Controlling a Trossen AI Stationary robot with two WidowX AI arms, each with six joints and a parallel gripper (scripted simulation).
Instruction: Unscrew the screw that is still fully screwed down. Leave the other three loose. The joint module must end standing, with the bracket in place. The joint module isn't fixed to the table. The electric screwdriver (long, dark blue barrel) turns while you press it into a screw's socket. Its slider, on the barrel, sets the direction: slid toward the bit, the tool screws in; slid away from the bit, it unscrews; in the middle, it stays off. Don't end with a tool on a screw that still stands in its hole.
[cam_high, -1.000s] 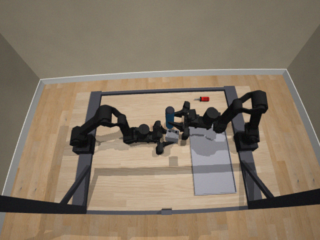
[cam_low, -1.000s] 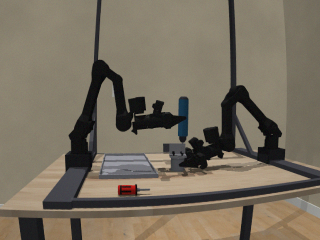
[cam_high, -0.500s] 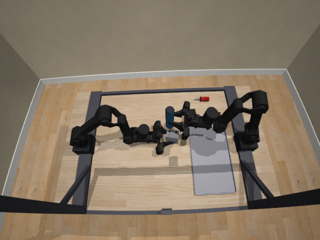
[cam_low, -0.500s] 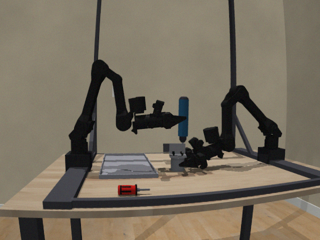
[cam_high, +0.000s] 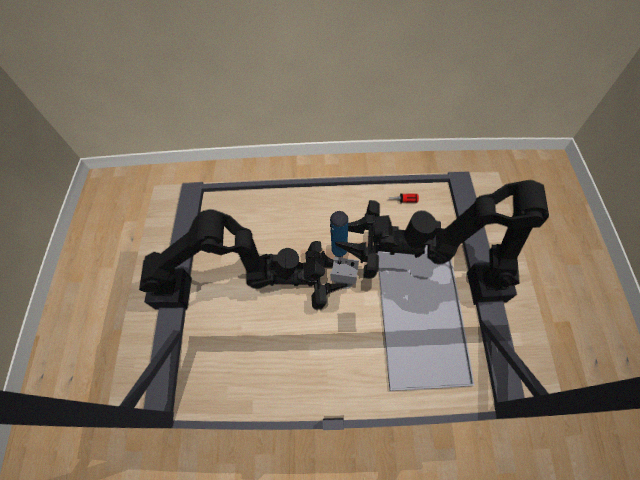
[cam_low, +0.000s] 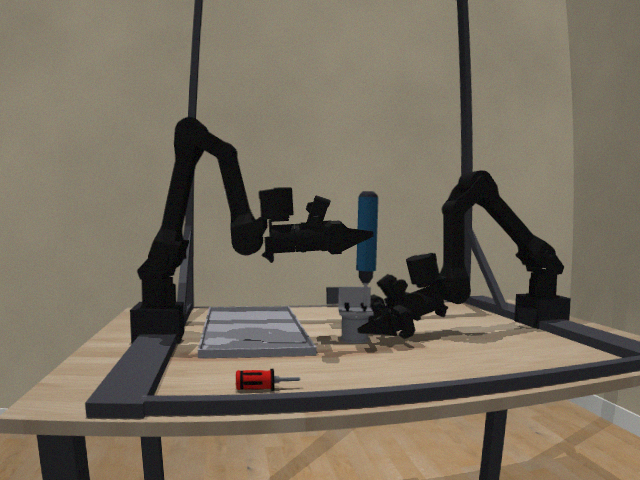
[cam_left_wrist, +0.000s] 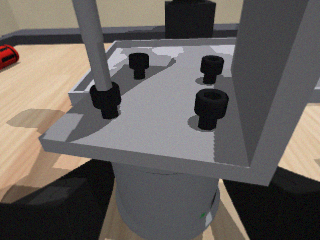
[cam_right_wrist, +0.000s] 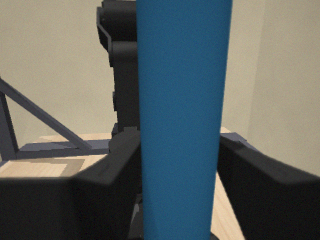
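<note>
Right now my right hand is 250 mm short of the red screwdriver, 210 mm above it and 200 mm to the left of it. From my right hand the other things lie so: grey bracket (150 mm below, 20 mm behind, 10 mm to the left); bit (130 mm below, 20 mm to the left); blue electric screwdriver (30 mm to the left, 30 mm below).
Right now the grey joint module is 30 mm to the right of my left hand, 10 mm below it and 10 mm ahead of it. From my left hand the other things lie so: grey bracket: 40 mm above, 30 mm to the right; bit: 60 mm above, 20 mm to the right, 20 mm ahead; blue electric screwdriver: 160 mm above, 20 mm ahead, 10 mm to the right.
</note>
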